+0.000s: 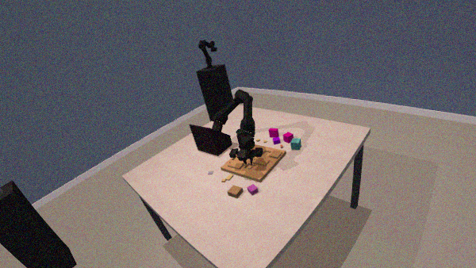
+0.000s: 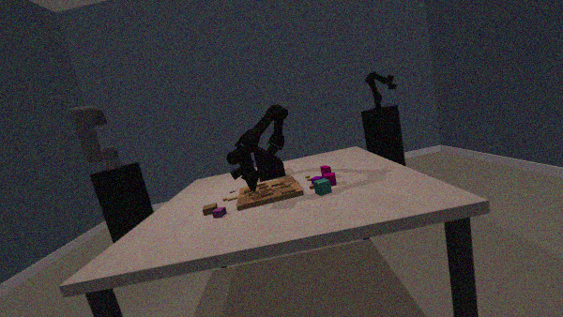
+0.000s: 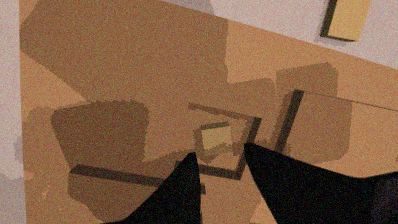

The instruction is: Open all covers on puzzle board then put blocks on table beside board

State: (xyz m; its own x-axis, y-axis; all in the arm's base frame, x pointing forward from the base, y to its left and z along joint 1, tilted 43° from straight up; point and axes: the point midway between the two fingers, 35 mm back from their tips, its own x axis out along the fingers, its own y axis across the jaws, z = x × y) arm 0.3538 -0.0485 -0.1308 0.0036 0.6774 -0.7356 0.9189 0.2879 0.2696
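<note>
Right now my gripper tip is 22 cm past the tiny grey block, 13 cm to the left of it and 4 cm above it. The rest, counted from my gripper tip: small orange block: 27 cm to the left, 6 cm ahead, 3 cm below; then brown block: 20 cm to the right, 5 cm ahead, 2 cm below; then teal block: 30 cm to the left, 16 cm ahead, 1 cm below.
</note>
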